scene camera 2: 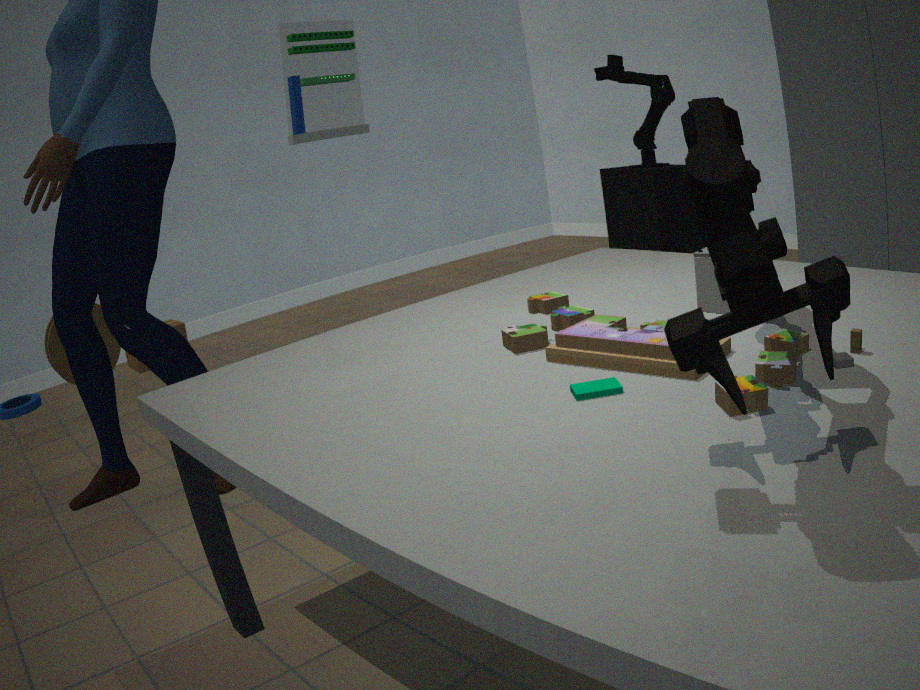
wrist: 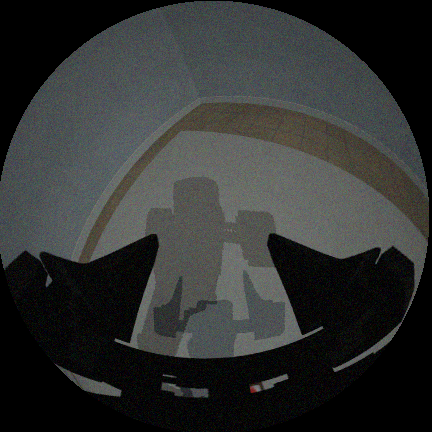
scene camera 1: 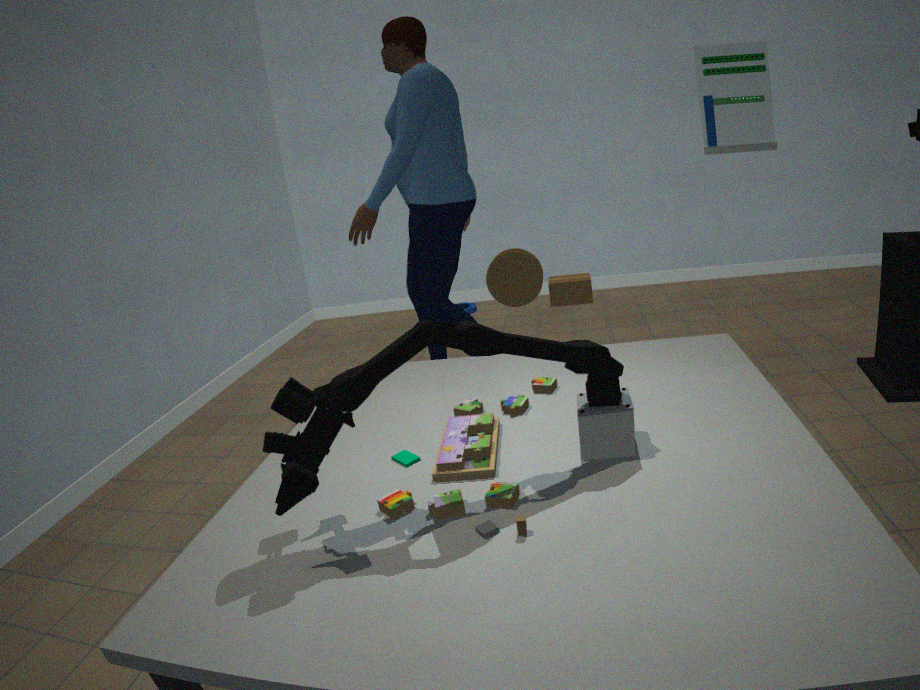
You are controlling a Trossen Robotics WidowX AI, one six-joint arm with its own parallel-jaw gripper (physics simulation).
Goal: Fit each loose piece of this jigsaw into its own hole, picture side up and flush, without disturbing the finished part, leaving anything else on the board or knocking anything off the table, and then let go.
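The jigsaw board lies on the table with a raised purple finished part and green pieces along one side, with recesses beside them. Six loose pieces show pictures on top. A green-pink one, a blue-green one and an orange-green one lie beyond the board. A rainbow one, a green-lilac one and a green-orange one lie on its near side. My gripper is open and empty, above the table beyond the rainbow piece.
A green tile lies beside the board. A grey block and a small brown block lie near the green-orange piece. The arm's base stands on the table. A person is beyond the table.
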